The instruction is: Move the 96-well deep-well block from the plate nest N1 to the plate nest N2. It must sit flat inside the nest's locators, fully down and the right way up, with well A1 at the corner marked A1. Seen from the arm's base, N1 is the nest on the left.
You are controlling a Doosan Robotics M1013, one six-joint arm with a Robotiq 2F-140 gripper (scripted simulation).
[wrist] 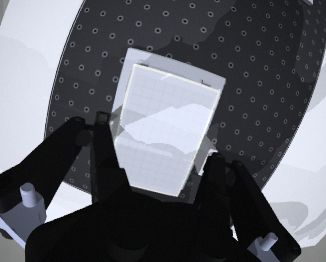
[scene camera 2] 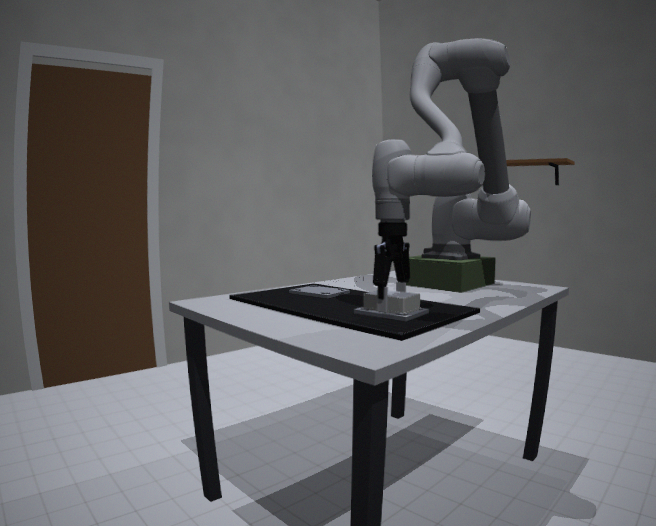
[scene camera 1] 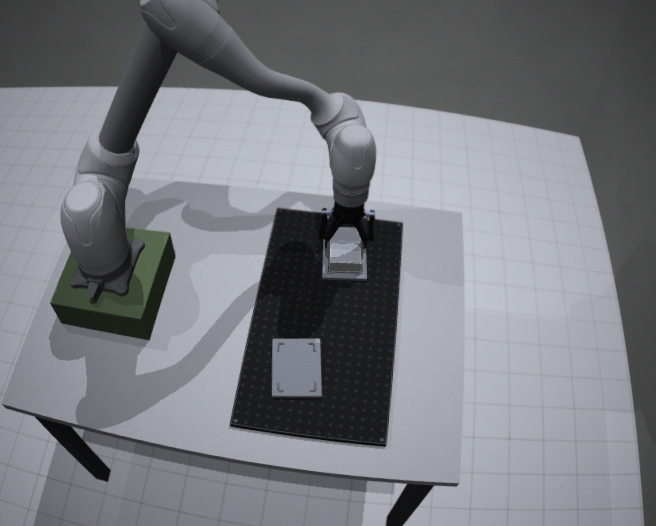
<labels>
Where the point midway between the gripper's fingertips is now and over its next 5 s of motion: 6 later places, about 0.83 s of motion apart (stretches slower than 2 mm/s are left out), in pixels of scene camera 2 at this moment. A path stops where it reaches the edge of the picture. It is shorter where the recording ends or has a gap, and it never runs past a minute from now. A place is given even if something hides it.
My gripper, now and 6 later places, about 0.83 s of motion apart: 391,308; 391,295; 392,283; 381,281; 366,278; 351,274; 337,271
</labels>
